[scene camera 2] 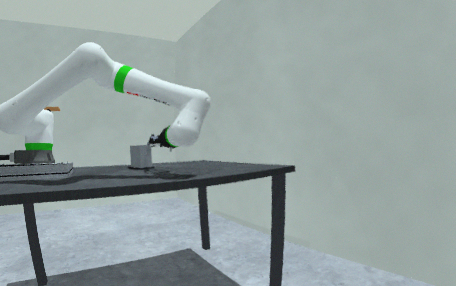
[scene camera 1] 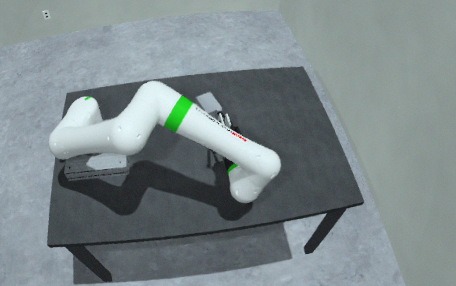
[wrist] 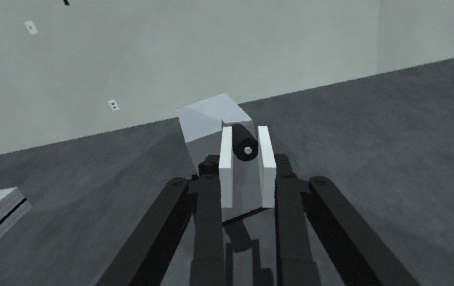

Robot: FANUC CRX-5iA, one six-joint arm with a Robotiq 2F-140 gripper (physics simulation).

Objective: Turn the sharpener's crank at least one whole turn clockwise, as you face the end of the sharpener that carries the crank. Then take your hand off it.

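Places are measured from the arm's base along level axes (x ahead, y left, z up), in centimetres.
Where they show: gripper, fingertip midpoint: (scene camera 2: 152, 144) (scene camera 1: 222, 116) (wrist: 245, 142); arm's base, link origin: (scene camera 2: 39, 163).
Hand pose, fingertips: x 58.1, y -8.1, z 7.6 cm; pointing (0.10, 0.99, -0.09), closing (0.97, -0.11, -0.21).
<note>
Things, the pixels of their top centre, and the offset from my fingertips. "spot": a spot on its surface instead. Level surfaces: height alone.
- sharpener, surface spot: (wrist: 206, 121) (scene camera 1: 209, 105) spot: dx -3.6, dy +7.8, dz -0.4 cm
- crank's black round handle, surface spot: (wrist: 245, 147) spot: dx -0.1, dy -1.0, dz +0.1 cm
- dark table, surface height: dz -13.2 cm
The sharpener (scene camera 1: 209, 101) (scene camera 2: 140, 156) (wrist: 206, 121) is a light grey block standing upright on a thin dark base on the table. Its crank's black round handle (wrist: 245, 147) sticks out of the near face toward the wrist camera, near the top of the block. My gripper (scene camera 1: 224, 120) (scene camera 2: 153, 140) (wrist: 245, 142) is at the crank end, with its two white fingertip pads close on either side of the handle. It looks shut on the handle, though contact at both pads is hard to make out. The crank's arm behind the handle is hidden by the fingers.
The dark table (scene camera 1: 300, 165) (scene camera 2: 240, 170) (wrist: 350, 135) carries a flat grey base plate (scene camera 1: 97, 172) (scene camera 2: 35, 170) under the arm's foot at the left. The arm's white forearm (scene camera 1: 215, 130) (scene camera 2: 150, 88) reaches over the table, partly covering the gripper in scene camera 1.
</note>
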